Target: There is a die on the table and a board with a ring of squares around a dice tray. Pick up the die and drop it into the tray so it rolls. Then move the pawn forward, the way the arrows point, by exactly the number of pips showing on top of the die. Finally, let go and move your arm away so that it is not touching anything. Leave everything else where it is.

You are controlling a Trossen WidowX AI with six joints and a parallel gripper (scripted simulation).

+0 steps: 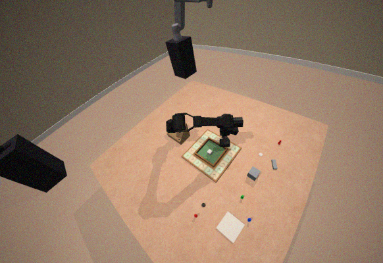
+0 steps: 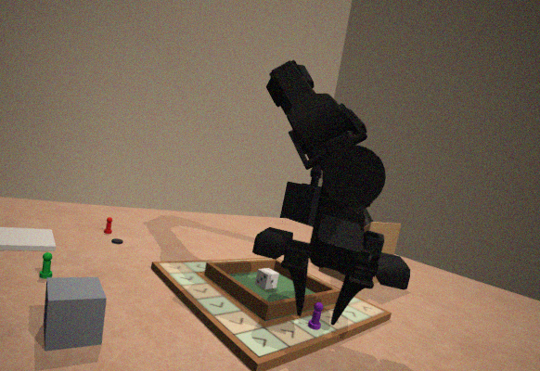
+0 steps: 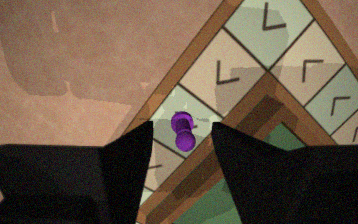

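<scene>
The green dice tray is 20 mm behind my gripper tip, 120 mm to the right of it and 20 mm below it. The rest, counted from my gripper tip: grey cube: 270 mm ahead, 80 mm to the right; white die: 20 mm behind, 130 mm to the right; purple pawn: right at my gripper tip.
</scene>
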